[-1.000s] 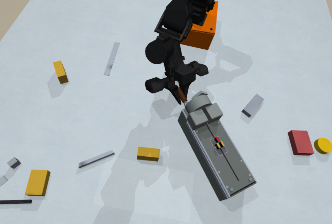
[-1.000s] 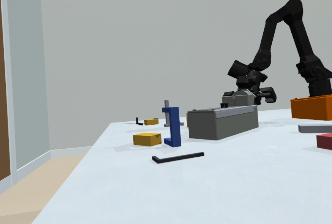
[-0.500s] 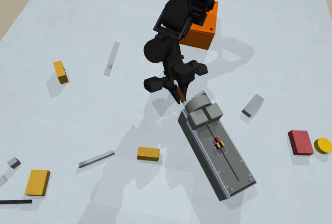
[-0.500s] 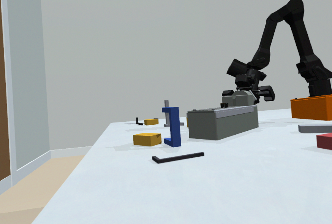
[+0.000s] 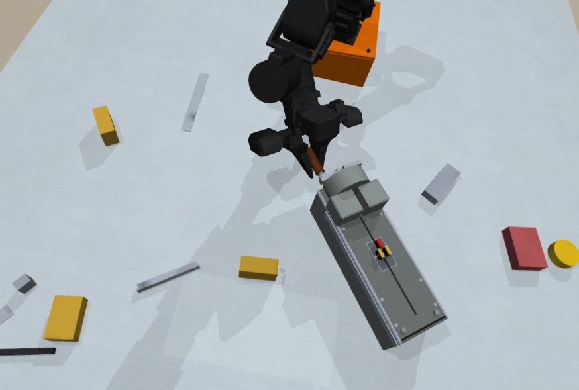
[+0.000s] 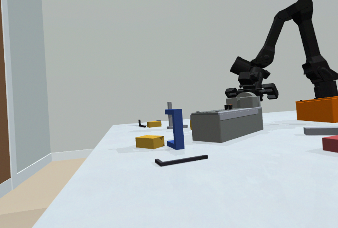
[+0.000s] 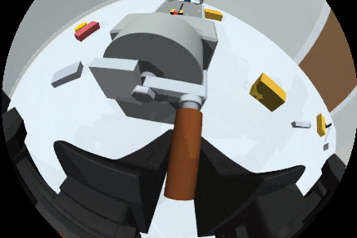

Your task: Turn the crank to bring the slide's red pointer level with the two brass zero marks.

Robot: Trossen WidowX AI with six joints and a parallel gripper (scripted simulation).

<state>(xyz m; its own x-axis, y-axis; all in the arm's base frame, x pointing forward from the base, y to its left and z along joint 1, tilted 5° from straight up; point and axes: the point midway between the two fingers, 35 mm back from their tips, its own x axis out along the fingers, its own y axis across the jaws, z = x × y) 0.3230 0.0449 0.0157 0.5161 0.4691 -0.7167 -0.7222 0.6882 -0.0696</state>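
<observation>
Now: the red pointer 8 cm ahead of my gripper tip, 13 cm to the left of it and 2 cm above it. Round my gripper tip: brown handle (1 cm behind, 1 cm to the right, 2 cm above); grey block (12 cm behind, 23 cm to the left, 5 cm below); blue clamp (26 cm ahead, 28 cm to the left, 1 cm below).
</observation>
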